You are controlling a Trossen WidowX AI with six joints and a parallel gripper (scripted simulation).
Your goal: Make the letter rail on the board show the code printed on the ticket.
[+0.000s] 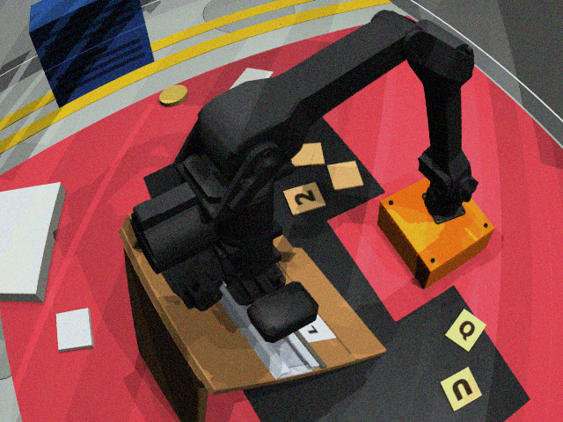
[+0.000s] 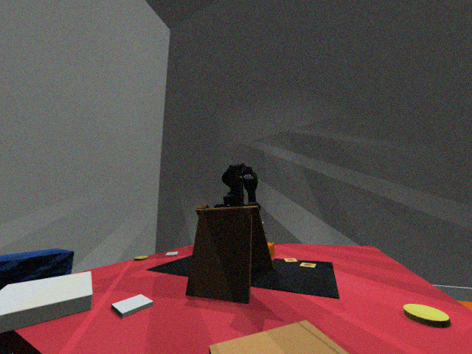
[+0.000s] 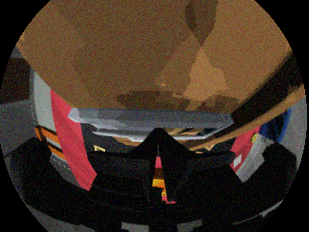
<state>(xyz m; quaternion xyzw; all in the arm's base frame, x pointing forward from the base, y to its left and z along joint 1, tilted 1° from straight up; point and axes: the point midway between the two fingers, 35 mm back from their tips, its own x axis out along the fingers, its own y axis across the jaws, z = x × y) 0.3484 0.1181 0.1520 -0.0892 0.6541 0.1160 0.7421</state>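
Now: gripper tip 60 mm past the white ticket, 10 mm to the right of it and 70 mm above it. Also, from my gripper tip: small white block 330 mm ahead, 110 mm to the right, 170 mm below; then 7 tile 10 mm ahead, 30 mm to the right; then black mat 150 mm behind, 90 mm to the right, 180 mm below.
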